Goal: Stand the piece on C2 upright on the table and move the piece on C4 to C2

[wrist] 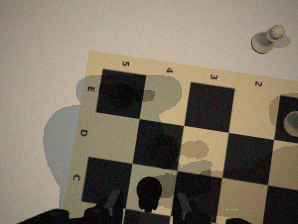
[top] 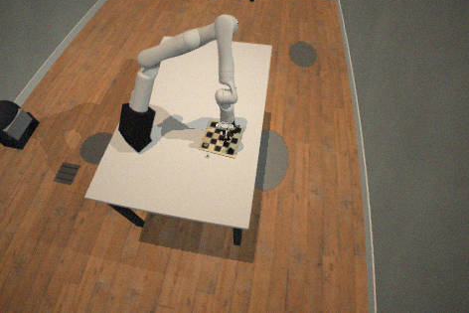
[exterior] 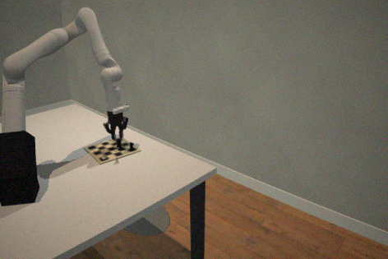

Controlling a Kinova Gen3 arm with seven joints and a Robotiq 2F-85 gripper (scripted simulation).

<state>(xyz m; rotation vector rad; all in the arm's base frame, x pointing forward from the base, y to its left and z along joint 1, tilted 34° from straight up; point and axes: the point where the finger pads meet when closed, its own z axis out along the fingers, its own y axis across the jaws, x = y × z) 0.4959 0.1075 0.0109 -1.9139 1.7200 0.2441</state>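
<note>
Right now my hand is 4 cm to the left of the dark chess piece and 3 cm above it. Also, from my hand: chessboard: 6 cm below, 4 cm behind; white piece: 11 cm behind, 8 cm to the right, 4 cm below; black knight: 7 cm to the right, 4 cm below, 4 cm ahead.
</note>
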